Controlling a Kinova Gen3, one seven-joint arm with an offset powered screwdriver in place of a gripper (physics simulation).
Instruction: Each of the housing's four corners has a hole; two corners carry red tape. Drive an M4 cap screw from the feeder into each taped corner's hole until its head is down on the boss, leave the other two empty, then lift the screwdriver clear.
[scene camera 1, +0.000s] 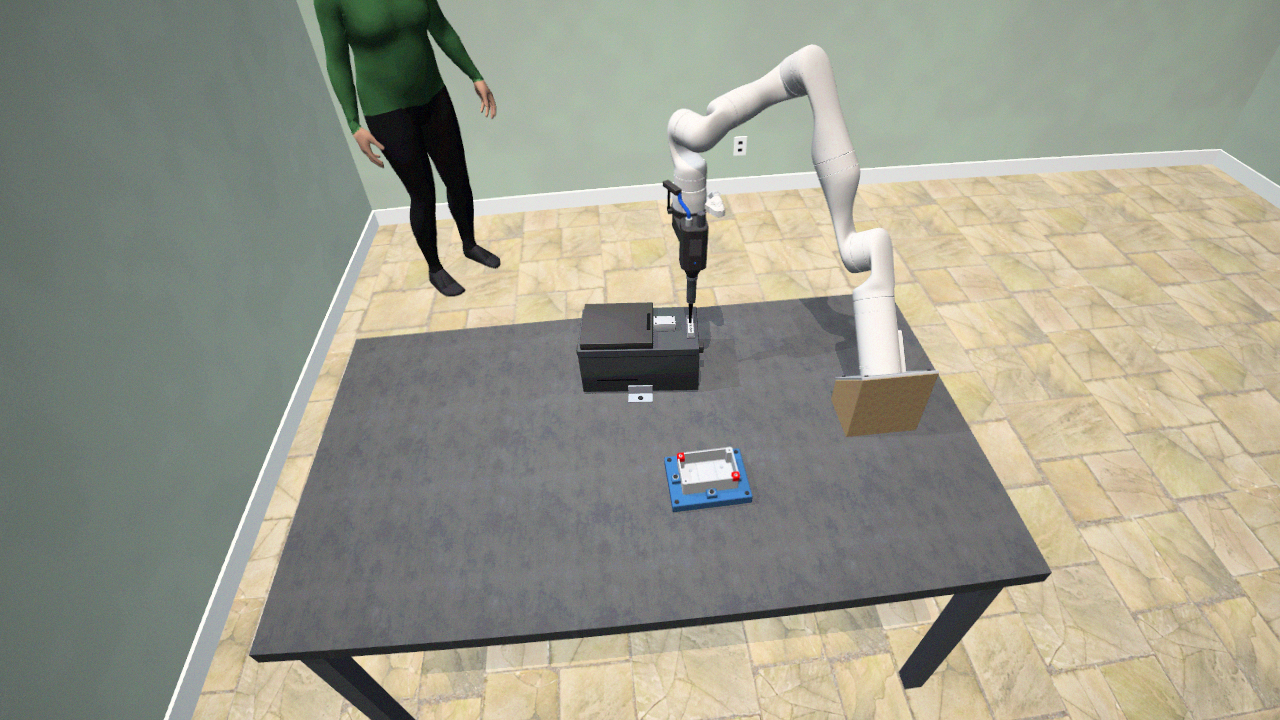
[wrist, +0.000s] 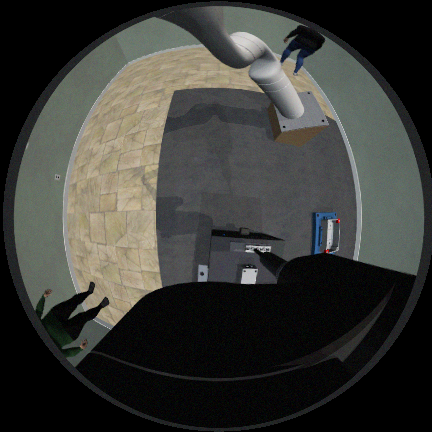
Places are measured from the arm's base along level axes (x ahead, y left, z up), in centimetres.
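Where they show: end effector, tool point: (scene camera 1: 690, 322) (wrist: 254, 249); arm's base, origin of the base link: (scene camera 1: 881, 373) (wrist: 291, 108).
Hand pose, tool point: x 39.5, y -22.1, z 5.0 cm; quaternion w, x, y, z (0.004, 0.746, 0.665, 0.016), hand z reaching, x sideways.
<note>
Each offset is from my tool point to the top centre of the thing. "spot": to the spot under its first point.
The screwdriver (scene camera 1: 690, 313) (wrist: 257, 251) points down at the pale pickup strip @(dx +0.3, dy +1.9, dz +0.2 cm) (scene camera 1: 690, 330) (wrist: 266, 248) on top of the black feeder @(dx +12.0, dy -3.1, dz +0.7 cm) (scene camera 1: 626, 368) (wrist: 225, 260). Its bit tip is at or just above the strip; contact is too small to tell, and so is whether a screw is on the bit. The white housing @(dx +4.6, dy +34.0, dz -10.2 cm) (scene camera 1: 698, 488) (wrist: 330, 234) sits in a blue fixture @(dx +4.6, dy +34.0, dz -12.8 cm) (scene camera 1: 689, 505) (wrist: 316, 235), well apart from the screwdriver. Red tape marks its back left corner @(spot: dx +9.5, dy +30.5, dz -10.3 cm) (scene camera 1: 681, 456) and front right corner @(spot: dx -0.2, dy +38.2, dz -10.1 cm) (scene camera 1: 735, 476) in the scene view. No screw can be made out at those corners.
The arm's base stands on a brown block (scene camera 1: 886, 407) (wrist: 299, 137) at the table's right. A small metal bracket (scene camera 1: 640, 399) (wrist: 202, 273) is at the feeder's front. A person in green (scene camera 1: 393, 62) (wrist: 60, 327) stands beyond the table; another person (wrist: 304, 41) shows in the wrist view.
</note>
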